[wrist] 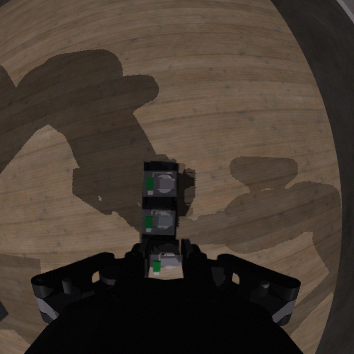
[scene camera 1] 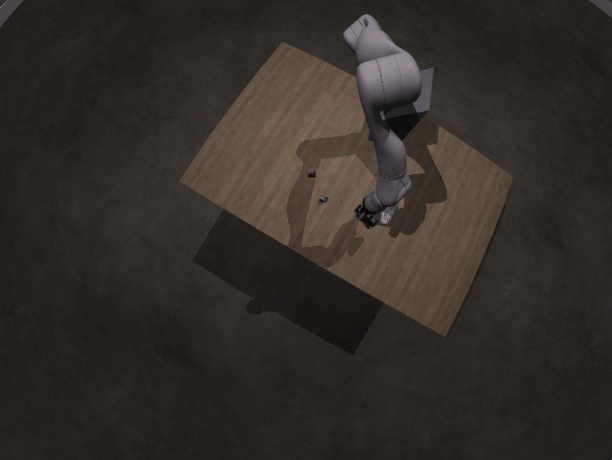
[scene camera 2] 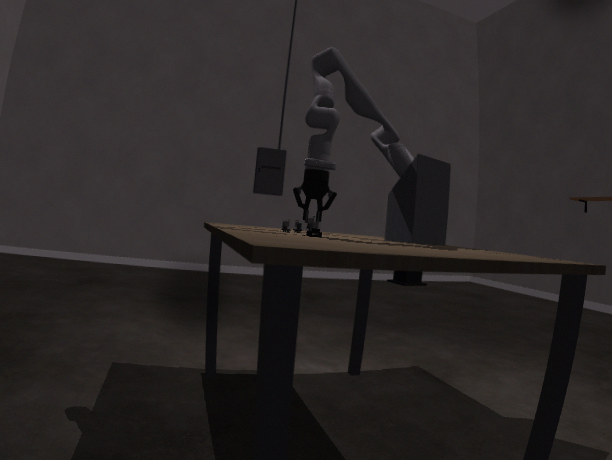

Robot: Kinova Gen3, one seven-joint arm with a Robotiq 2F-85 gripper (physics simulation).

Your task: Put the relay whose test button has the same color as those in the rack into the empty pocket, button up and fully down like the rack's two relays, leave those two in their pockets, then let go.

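Frame: origin at the arm's base, x ahead, y left, z up, level; millimetres.
Seen in the pictures: gripper, fingertip midpoint: (wrist: 165, 248) (scene camera 1: 362, 211) (scene camera 2: 311, 223); arm's base, origin of the base link: (scene camera 2: 418, 183).
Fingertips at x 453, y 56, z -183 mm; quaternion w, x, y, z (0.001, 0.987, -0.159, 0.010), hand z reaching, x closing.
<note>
Offsets run from my fingertips to a thing's top centre. Level surfaces: height alone.
The black rack @[dx +2, dy +28, dz -14 mm] (wrist: 160, 202) (scene camera 2: 314, 233) holds two upright clear relays with green test buttons, a far relay @[dx +13, dy +57, dz +11 mm] (wrist: 164, 183) and a middle relay @[dx +2, dy +27, dz +11 mm] (wrist: 161, 220) in the wrist view. My gripper (wrist: 165, 248) (scene camera 2: 312, 218) (scene camera 1: 366, 216) points down and is shut on a green-button relay @[dx -3, dy -6, dz +23 mm] (wrist: 169, 260). This relay is button up at the rack's near end, in line with the other two. The fingers hide its lower part and the pocket, so I cannot tell its depth. In scene camera 1, the arm and gripper largely cover the rack.
Two other relays stand on the wooden table @[dz -38 mm] (scene camera 1: 250, 130) (scene camera 2: 400, 255), apart from the rack: one with a red button @[dx -69, dy -261, dz +7 mm] (scene camera 1: 311, 173) and one with an orange button @[dx +11, dy -173, dz +7 mm] (scene camera 1: 323, 198). The arm's grey pedestal (scene camera 2: 430, 200) is at the table's far side. Arm shadows cross the table.
</note>
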